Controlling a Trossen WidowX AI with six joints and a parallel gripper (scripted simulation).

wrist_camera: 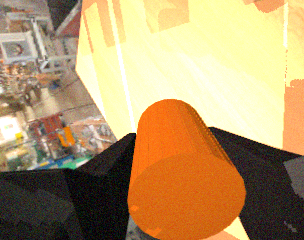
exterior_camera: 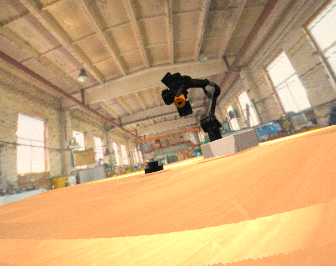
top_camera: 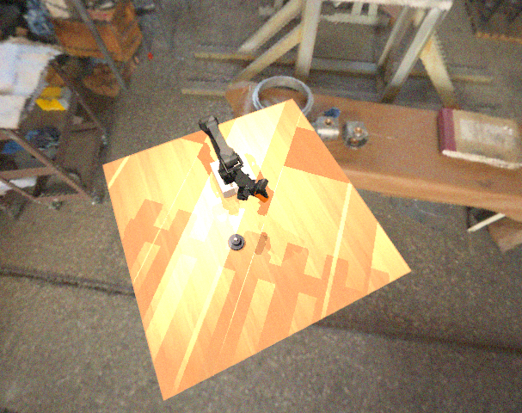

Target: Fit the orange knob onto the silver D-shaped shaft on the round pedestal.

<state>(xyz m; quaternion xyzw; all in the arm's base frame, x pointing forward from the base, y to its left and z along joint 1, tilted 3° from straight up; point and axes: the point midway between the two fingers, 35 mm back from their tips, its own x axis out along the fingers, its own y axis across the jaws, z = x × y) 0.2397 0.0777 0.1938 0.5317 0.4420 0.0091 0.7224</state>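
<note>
The round dark pedestal lies 70 mm ahead of my gripper tip, 190 mm to the right of it and 210 mm below it. From my gripper tip the other things lie so: orange knob (20 mm behind, 20 mm to the right, 20 mm above).
</note>
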